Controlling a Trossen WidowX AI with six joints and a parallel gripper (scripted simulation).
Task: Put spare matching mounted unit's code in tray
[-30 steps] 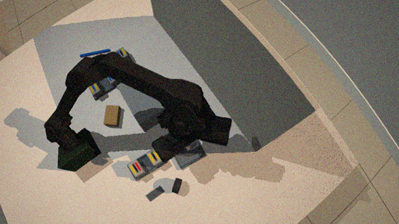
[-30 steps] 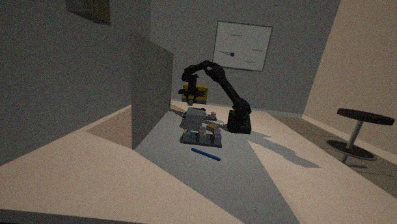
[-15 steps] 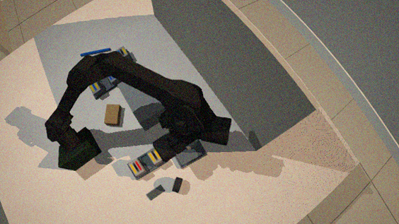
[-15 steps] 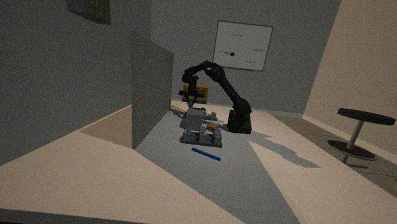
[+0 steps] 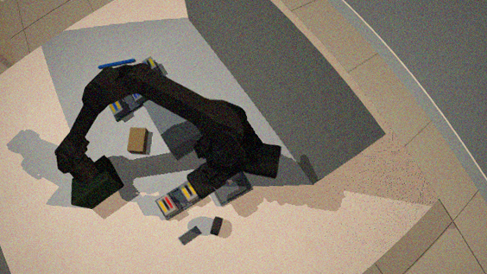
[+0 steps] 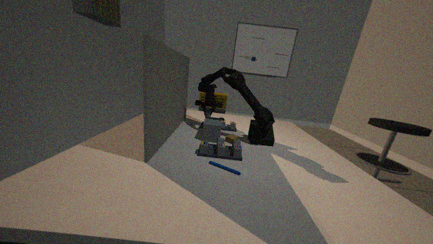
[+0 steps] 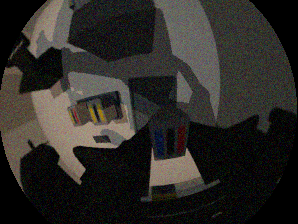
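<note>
The dark flat tray lies 1 cm behind my gripper tip and 7 cm below it. From my gripper tip the other things lie so: grey mounted unit: 8 cm behind, 20 cm to the left, 2 cm below; brown box: 20 cm behind, 21 cm to the left, 6 cm below; tall dark panel: 16 cm ahead, 23 cm to the left, 15 cm above.
</note>
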